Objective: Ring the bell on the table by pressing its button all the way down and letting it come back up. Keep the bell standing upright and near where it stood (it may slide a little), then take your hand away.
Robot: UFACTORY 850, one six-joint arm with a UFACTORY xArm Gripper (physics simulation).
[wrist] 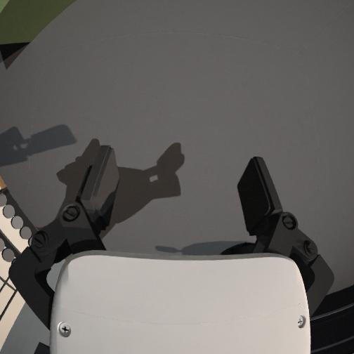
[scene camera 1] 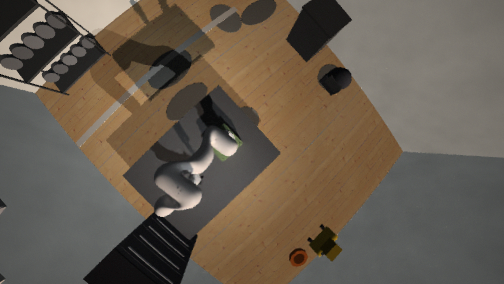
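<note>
My gripper (wrist: 182, 165) is open in the wrist view, with its two black pads wide apart and grey mat between and beyond them. A dark rounded thing (wrist: 239, 248), perhaps the bell, peeks out behind the white housing, near the base of the right finger. Most of it is hidden, and its button cannot be seen. A shadow with a narrow tip stretches left from it. In the scene view the white arm (scene camera 1: 181, 195) covers the gripper, and the bell cannot be made out.
The dark grey mat (scene camera 1: 250, 150) (wrist: 200, 75) lies under the arm. A green plate (scene camera 1: 222, 155) (wrist: 25, 20) is at the arm's base. A black ridged object (scene camera 1: 145, 250) (wrist: 335, 320) stands at the mat's lower corner. A rack with round grey pieces is at the upper left of the scene view.
</note>
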